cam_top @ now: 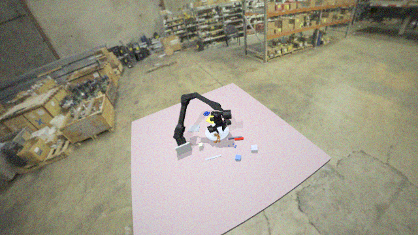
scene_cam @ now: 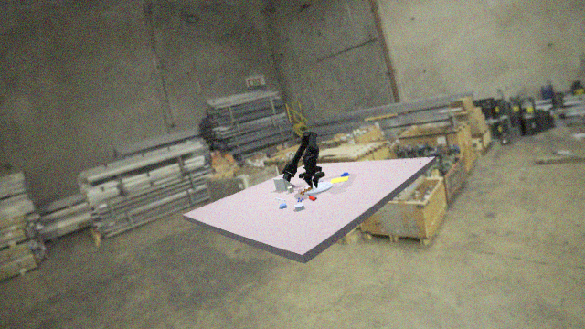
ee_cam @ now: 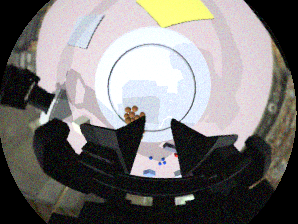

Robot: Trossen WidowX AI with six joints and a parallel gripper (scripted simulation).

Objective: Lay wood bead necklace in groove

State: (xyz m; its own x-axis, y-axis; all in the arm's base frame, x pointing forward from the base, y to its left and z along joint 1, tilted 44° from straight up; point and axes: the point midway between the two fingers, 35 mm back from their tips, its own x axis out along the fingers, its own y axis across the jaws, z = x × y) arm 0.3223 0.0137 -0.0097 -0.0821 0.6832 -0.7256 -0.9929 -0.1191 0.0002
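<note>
My gripper tip is 190 mm past the cream cube and 60 mm to the left of it. The rest, counted from my gripper tip: white stick: 190 mm to the right, 130 mm behind, 20 mm below; then red-handled tool: 100 mm to the right, 100 mm ahead, 20 mm below; then yellow sheet: 220 mm to the left, 20 mm below.
</note>
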